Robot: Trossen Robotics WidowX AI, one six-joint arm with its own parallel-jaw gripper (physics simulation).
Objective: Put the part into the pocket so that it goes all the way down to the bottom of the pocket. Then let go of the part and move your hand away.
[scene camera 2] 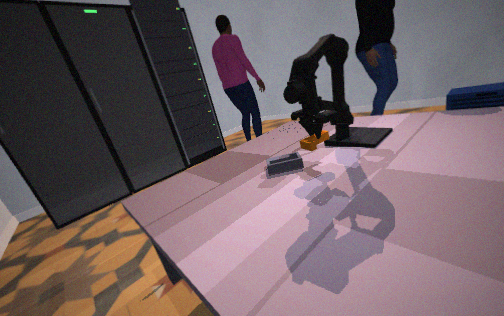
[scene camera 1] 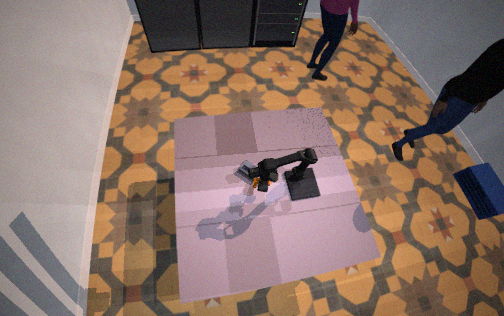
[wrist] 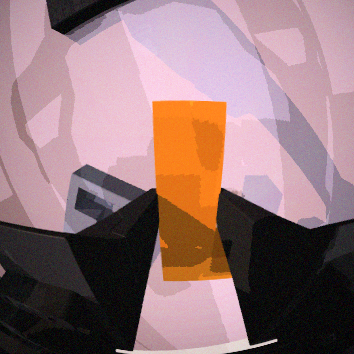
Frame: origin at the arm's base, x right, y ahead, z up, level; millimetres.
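Where they show: gripper, fingertip midpoint: (scene camera 2: 315, 138) (scene camera 1: 263, 181) (wrist: 186, 195); arm's base, origin of the base link: (scene camera 2: 342, 136) (scene camera 1: 295, 177).
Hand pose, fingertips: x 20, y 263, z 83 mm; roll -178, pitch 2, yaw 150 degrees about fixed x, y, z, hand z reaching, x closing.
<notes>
Things, the pixels of their centre, and the offset from my fingertips. "spot": a spot on its surface instead. Level surfaces: height alone.
- orange part, body centre: (wrist: 211, 201) (scene camera 2: 317, 140) (scene camera 1: 261, 183) dx -10, dy +13, dz -5 mm
- grey block with the pocket, body centre: (wrist: 99, 229) (scene camera 2: 284, 162) (scene camera 1: 250, 170) dx +139, dy +29, dz -88 mm
- pocket block, surface spot: (scene camera 1: 245, 170) spot: dx +154, dy +58, dz -103 mm
- pink table, its level: dz -107 mm
The orange part (scene camera 1: 256, 183) (scene camera 2: 309, 144) (wrist: 190, 150) is a block held between the black fingers of my gripper (scene camera 2: 319, 136) (wrist: 186, 195), which is shut on it. In scene camera 2 the part hangs above the table, to the right of and behind the grey block with the pocket (scene camera 2: 285, 165). In scene camera 1 the pocket block (scene camera 1: 245, 170) lies on the table to the upper left of the part, partly covered by the arm. In the wrist view the pocket block (wrist: 112, 186) is at the left, turned at an angle, its lower part hidden behind the left finger.
The arm's black base plate (scene camera 1: 303, 184) (scene camera 2: 359, 136) stands on the pink table (scene camera 1: 210, 270) (scene camera 2: 450, 225). Shadows of the arm fall across the table. Dark cabinets (scene camera 1: 170, 25) (scene camera 2: 90, 100), two people and a blue box (scene camera 1: 482, 190) (scene camera 2: 475, 96) are beyond the table.
</notes>
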